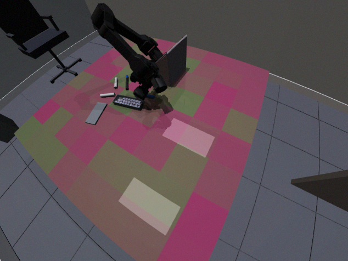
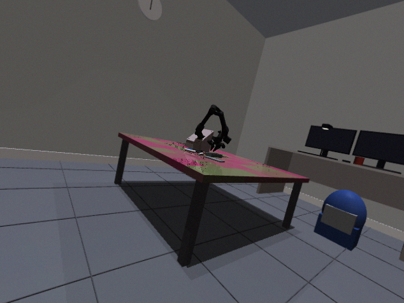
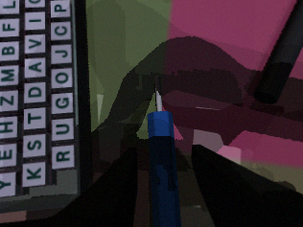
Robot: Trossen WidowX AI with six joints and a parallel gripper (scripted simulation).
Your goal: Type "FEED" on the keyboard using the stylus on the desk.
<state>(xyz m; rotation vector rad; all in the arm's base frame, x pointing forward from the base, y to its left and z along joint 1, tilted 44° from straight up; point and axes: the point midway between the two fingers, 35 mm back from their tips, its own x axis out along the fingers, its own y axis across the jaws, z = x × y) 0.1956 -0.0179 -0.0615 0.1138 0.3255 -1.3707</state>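
My gripper tip is 30 mm above the blue stylus and 10 mm to the left of it. From my gripper tip the other things lie so: grey slab 250 mm ahead, 170 mm to the right, 30 mm below.
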